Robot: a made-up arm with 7 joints. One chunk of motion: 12 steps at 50 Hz.
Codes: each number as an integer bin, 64 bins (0 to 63) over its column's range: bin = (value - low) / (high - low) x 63, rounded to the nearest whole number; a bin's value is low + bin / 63 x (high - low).
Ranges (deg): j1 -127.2..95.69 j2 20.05..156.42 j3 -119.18..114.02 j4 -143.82..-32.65 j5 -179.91..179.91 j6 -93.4..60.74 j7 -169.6..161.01
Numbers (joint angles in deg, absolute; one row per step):
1: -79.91 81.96 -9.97 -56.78 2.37 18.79 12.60
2: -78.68 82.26 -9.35 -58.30 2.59 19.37 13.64
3: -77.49 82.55 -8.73 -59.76 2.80 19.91 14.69
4: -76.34 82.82 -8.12 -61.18 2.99 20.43 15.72
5: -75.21 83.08 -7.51 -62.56 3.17 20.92 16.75
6: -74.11 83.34 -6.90 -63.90 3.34 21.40 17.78
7: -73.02 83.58 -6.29 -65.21 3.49 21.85 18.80
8: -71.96 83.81 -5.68 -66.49 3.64 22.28 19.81
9: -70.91 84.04 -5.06 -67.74 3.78 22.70 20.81
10: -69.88 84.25 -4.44 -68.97 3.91 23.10 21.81
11: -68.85 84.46 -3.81 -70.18 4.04 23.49 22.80
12: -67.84 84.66 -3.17 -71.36 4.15 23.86 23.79
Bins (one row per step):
1: 13 29 30 49 32 46 35
2: 14 29 30 48 32 46 35
3: 14 29 30 48 32 46 35
4: 14 29 30 47 32 47 35
5: 15 29 30 46 32 47 36
6: 15 29 30 45 32 47 36
7: 15 29 30 45 32 47 36
8: 16 29 31 44 32 47 36
9: 16 30 31 43 32 47 36
10: 16 30 31 42 32 48 36
11: 16 30 31 42 32 48 37
12: 17 30 31 41 32 48 37

